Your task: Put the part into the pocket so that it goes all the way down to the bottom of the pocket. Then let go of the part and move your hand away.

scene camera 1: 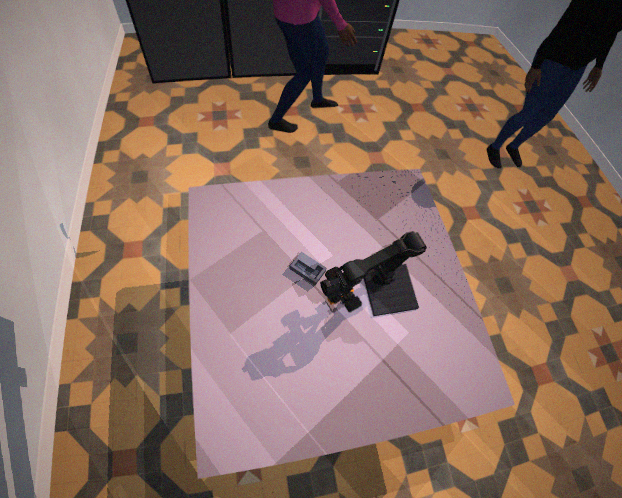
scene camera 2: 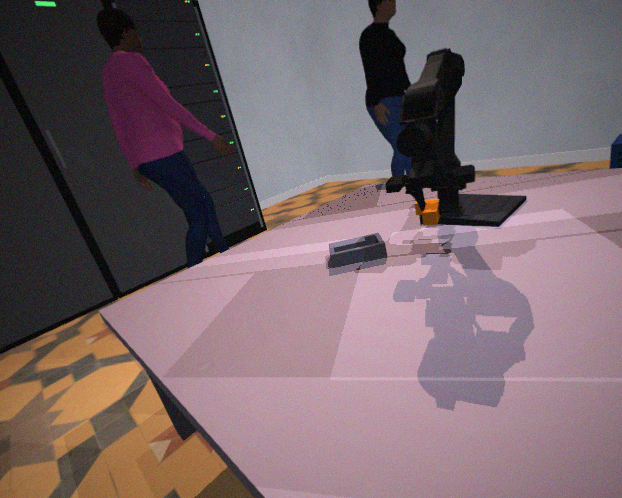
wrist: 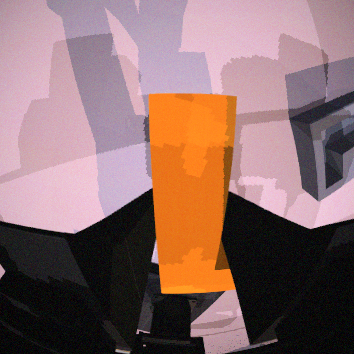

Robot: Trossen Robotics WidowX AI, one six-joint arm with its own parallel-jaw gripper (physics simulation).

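Frame: origin at the arm's base, x back, y left, z down, level; centimetres.
Where they show: gripper, between the fingertips: (scene camera 2: pixel 432 215) (wrist: pixel 186 195); arm's base, origin of its link: (scene camera 1: pixel 380 279) (scene camera 2: pixel 448 208) (wrist: pixel 172 305).
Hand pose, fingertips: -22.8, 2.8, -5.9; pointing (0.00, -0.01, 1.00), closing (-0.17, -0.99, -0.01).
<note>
Each offset is from my fingertips to the top centre of the thing, as dx, dy, dz. Level surfaces: height alone.
An orange block-shaped part {+0.1, -1.5, -2.4} (scene camera 2: pixel 430 214) (wrist: pixel 192 190) is between the two fingers of my black gripper (scene camera 1: pixel 340 300) (scene camera 2: pixel 421 206) (wrist: pixel 186 195), which is shut on it. The part is held above the table, apart from the pocket block. In the wrist view it stretches lengthwise between the fingers, and its ends stick out past them. The grey pocket block {-6.3, -18.7, +4.7} (scene camera 1: pixel 299 261) (scene camera 2: pixel 359 255) (wrist: pixel 306 152) rests on the table, up and left of the gripper in scene camera 1 and at the right edge of the wrist view. Its recessed pocket faces up, and part of the block is cut off in the wrist view.
The pink table {dz +8.3} (scene camera 1: pixel 244 415) (scene camera 2: pixel 290 425) carries the arm's black base plate (scene camera 1: pixel 394 303) (scene camera 2: pixel 493 210), close to the gripper. Shadows of the arm fall across the table. Two people (scene camera 1: pixel 303 51) (scene camera 1: pixel 555 88) stand beyond the table, near dark server cabinets (scene camera 1: pixel 181 41).
</note>
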